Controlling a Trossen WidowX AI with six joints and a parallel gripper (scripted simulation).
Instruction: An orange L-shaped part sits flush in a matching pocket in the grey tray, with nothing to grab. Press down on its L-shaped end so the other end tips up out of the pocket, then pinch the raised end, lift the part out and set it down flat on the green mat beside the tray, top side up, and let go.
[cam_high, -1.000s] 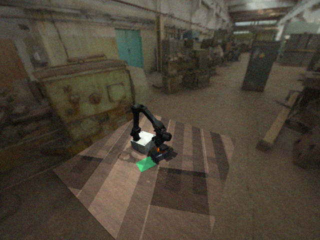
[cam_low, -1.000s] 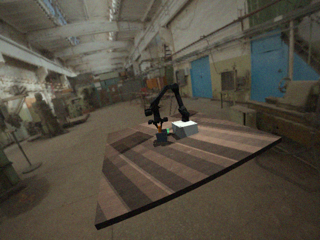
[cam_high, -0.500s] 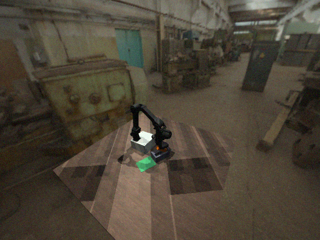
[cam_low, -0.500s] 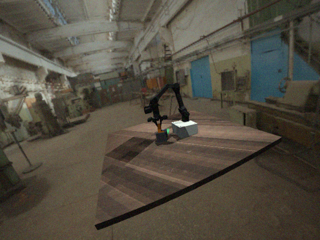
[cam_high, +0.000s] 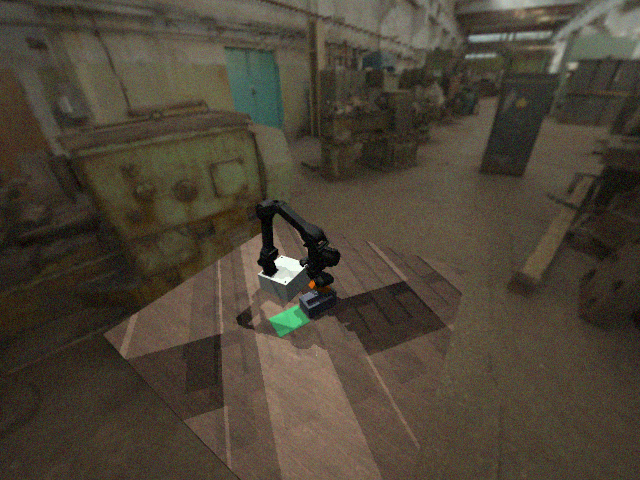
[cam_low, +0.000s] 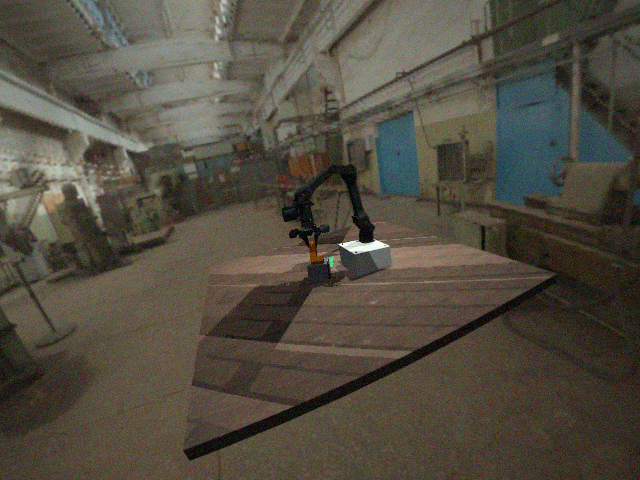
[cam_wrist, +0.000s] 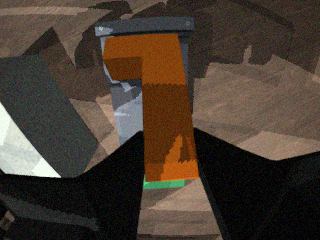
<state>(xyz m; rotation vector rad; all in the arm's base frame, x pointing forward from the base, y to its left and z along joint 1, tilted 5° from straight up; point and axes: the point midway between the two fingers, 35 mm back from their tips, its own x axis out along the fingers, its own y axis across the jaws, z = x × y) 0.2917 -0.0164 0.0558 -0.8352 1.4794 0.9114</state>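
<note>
Now: the green mat 160 mm below my gripper tip, 120 mm to the right of it and 80 mm behind it. The rest, counted from my gripper tip: orange L-shaped part (30 mm to the left, 30 mm below).
</note>
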